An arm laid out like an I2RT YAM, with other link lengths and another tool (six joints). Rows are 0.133 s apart.
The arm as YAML. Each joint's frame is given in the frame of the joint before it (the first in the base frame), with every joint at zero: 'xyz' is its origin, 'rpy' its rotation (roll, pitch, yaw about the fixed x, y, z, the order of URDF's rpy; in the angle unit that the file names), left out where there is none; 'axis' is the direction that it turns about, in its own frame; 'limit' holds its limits. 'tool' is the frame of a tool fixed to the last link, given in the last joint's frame.
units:
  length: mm
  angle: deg
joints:
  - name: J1
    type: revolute
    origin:
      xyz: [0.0, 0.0, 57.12]
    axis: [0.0, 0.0, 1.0]
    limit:
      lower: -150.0
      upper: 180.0
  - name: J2
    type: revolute
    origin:
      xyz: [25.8, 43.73, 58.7]
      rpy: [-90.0, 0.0, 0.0]
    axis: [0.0, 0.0, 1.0]
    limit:
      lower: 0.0
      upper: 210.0
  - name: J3
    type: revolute
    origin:
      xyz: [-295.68, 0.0, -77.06]
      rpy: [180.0, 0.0, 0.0]
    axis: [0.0, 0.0, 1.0]
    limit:
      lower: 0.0
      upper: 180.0
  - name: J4
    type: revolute
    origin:
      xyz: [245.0, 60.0, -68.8]
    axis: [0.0, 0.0, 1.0]
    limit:
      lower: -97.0
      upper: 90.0
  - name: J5
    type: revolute
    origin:
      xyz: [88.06, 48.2, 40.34]
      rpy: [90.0, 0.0, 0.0]
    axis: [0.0, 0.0, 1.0]
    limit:
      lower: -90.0
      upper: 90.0
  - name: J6
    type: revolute
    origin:
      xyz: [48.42, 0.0, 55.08]
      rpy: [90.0, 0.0, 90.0]
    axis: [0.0, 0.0, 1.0]
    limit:
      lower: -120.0
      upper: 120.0
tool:
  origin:
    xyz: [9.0, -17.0, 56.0]
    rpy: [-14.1, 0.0, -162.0]
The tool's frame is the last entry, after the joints.
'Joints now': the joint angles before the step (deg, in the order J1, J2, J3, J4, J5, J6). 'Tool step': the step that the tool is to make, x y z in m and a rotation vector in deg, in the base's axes. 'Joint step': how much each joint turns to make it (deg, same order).
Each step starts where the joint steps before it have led.
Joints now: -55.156 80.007 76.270 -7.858 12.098 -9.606
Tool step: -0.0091 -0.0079 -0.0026 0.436 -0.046 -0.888
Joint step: -1.926 0.382 -0.006 0.039 -1.074 0.065
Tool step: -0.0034 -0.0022 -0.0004 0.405 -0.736 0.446
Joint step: -0.906 -0.015 -0.028 -0.032 -1.497 0.549
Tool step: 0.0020 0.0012 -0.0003 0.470 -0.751 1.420
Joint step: -0.055 -0.083 -0.027 -0.142 -1.627 0.566
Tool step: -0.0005 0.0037 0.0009 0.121 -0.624 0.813
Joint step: 0.003 -0.707 -0.460 -0.074 -0.915 0.416
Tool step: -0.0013 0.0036 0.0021 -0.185 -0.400 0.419
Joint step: 0.005 -0.739 -0.347 -0.042 -0.455 0.153
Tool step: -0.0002 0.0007 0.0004 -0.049 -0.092 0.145
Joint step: -0.013 -0.146 -0.084 0.026 -0.165 0.020
